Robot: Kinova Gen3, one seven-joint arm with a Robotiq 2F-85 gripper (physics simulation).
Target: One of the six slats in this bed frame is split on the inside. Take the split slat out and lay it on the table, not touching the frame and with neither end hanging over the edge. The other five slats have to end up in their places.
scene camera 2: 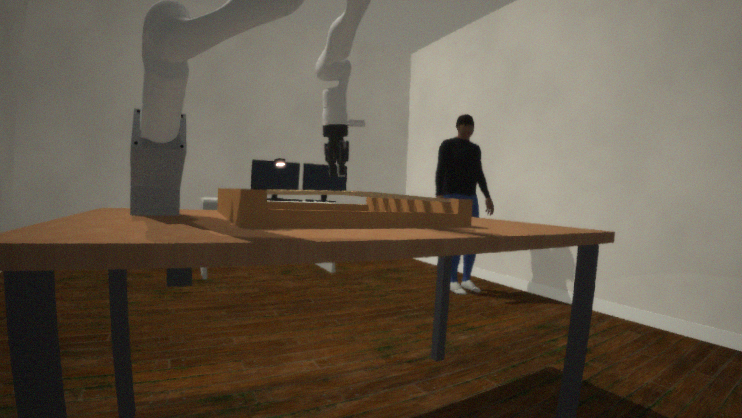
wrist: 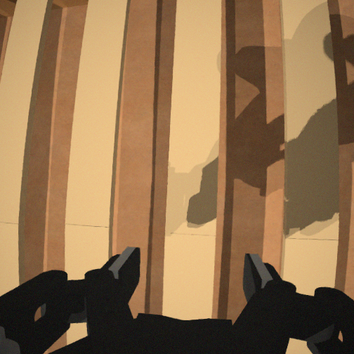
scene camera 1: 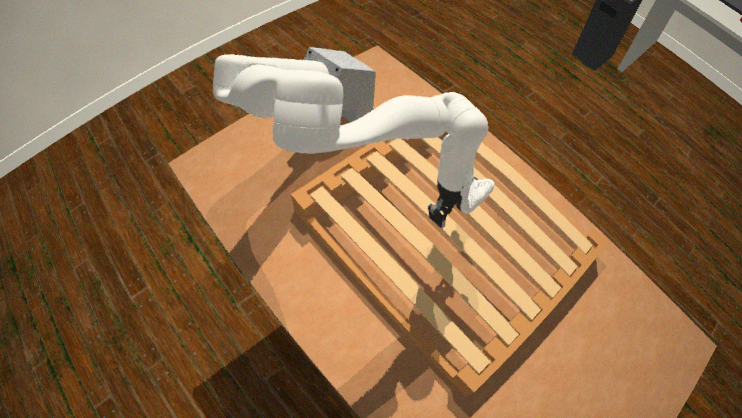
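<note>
The wooden bed frame [scene camera 1: 469, 379] [scene camera 2: 353, 219] lies on the table [scene camera 1: 649, 311] [scene camera 2: 529, 228]. Its six pale slats lie side by side across it; the arm hides the upper ends of the farthest ones in scene camera 1. No split shows on any slat. My gripper [scene camera 1: 437, 224] [scene camera 2: 337, 175] [wrist: 191, 266] is open and empty, pointing down a little above the slats. In the wrist view its fingertips stand to either side of one slat [wrist: 192, 280], which looks like the third from the lower left side [scene camera 1: 498, 278]. A thin dark line crosses the slats in the wrist view.
Neighbouring slats [wrist: 95, 125] [wrist: 310, 265] flank the fingers, with narrow gaps between. The arm's shadow falls over several slats. The robot base [scene camera 1: 358, 88] [scene camera 2: 155, 179] stands on the table beyond the frame's upper end. A person [scene camera 2: 459, 166] stands behind the table.
</note>
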